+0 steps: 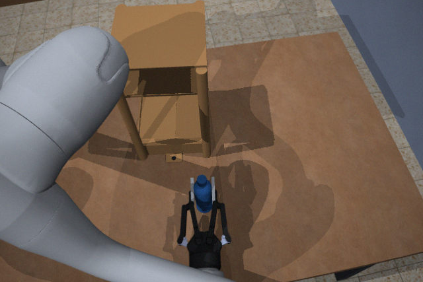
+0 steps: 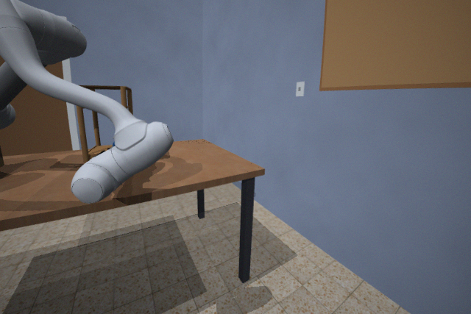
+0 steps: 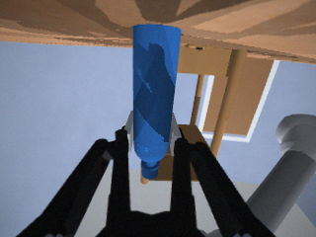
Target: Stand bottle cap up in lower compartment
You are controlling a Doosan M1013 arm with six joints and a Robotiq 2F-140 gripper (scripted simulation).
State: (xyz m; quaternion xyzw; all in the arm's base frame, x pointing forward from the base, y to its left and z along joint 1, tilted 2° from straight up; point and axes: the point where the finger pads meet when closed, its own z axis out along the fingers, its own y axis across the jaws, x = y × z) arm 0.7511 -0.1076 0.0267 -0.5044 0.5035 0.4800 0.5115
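The wooden shelving unit is 280 mm to the left of my hand, 90 mm above it and 80 mm behind it. The rest, counted from my hand: blue bottle (10 mm above).
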